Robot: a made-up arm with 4 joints.
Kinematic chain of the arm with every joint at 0, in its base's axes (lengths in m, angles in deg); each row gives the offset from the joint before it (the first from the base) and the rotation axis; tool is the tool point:
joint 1: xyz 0 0 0.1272 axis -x
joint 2: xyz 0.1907 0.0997 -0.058 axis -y
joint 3: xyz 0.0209 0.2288 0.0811 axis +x
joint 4: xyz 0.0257 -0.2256 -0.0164 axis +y
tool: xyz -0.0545 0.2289 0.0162
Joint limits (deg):
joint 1: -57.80..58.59
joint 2: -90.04..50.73
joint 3: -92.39..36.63
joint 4: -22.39..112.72
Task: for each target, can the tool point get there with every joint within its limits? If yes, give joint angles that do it. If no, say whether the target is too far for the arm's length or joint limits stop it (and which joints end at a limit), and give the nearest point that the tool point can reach.
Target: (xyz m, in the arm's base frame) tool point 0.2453 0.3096 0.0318
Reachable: yes | joints 28.05 -0.54 19.77 80.42
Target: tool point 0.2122 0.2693 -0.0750
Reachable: yes | joints 41.70 -16.48 -24.41 10.92
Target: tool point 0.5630 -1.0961 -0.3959
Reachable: no: too far | nearest point 0.2959 0.0439 -0.2147 | short by 1.185 m
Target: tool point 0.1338 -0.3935 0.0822
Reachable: no: joint limits stop it (at a limit: joint 1, joint 2, joint 3, joint 4) | nearest point 0.2959 0.0439 -0.2147 | short by 0.553 m
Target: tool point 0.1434 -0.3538 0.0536
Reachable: no: joint limits stop it (at a limit: joint 1, joint 2, joint 3, joint 4) | nearest point 0.2959 0.0439 -0.2147 | short by 0.503 m
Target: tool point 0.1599 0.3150 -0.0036
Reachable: yes | joints 32.08 26.71 -7.40 50.00
